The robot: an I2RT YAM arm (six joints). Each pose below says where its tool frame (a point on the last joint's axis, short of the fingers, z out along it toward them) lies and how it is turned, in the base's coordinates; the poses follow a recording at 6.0 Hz.
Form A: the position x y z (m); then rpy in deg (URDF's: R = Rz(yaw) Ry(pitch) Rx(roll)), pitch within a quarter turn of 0, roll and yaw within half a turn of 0.
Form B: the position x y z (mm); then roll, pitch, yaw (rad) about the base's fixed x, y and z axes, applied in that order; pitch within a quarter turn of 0, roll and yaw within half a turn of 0. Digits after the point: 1 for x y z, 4 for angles.
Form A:
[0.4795 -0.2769 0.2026 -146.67 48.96 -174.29]
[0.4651 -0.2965 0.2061 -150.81 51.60 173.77]
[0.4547 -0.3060 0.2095 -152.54 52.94 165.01]
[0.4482 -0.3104 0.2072 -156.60 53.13 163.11]
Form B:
[479.5 -276.9 202.6 -2.5599 0.8545 -3.0419]
[465.1 -296.5 206.1 -2.6321 0.9006 3.0329]
[454.7 -306.0 209.5 -2.6623 0.9240 2.8800]
[448.2 -310.4 207.2 -2.7332 0.9273 2.8468]

